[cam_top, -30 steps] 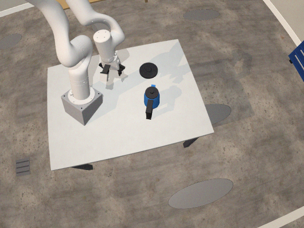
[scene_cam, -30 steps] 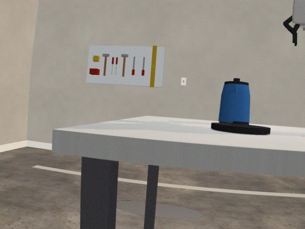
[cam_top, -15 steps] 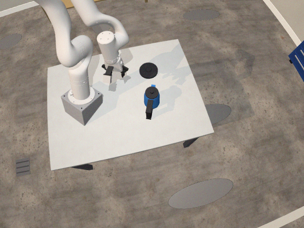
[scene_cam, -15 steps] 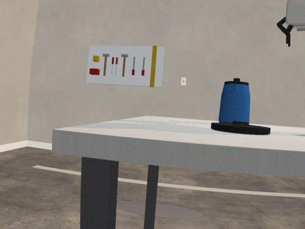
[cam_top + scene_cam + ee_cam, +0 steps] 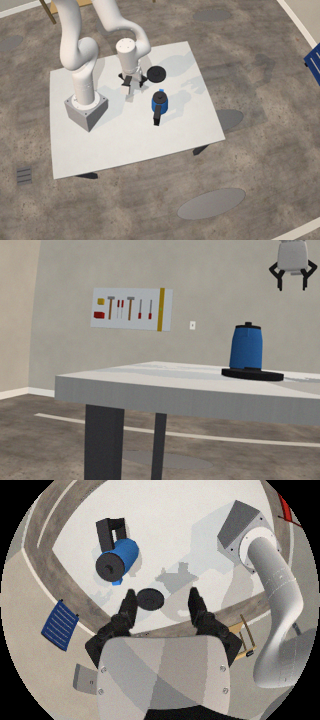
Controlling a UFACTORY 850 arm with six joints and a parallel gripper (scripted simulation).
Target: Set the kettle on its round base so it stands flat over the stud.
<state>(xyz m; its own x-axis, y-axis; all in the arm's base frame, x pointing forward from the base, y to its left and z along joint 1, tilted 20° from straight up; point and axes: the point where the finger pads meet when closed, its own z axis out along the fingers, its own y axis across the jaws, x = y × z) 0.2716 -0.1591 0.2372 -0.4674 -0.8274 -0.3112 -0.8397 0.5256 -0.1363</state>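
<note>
My gripper is now 220 mm above the blue kettle, 120 mm short of it and 90 mm to the left of it. The rest, counted from my hand: black round base 300 mm below, 210 mm to the left, 200 mm ahead.
</note>
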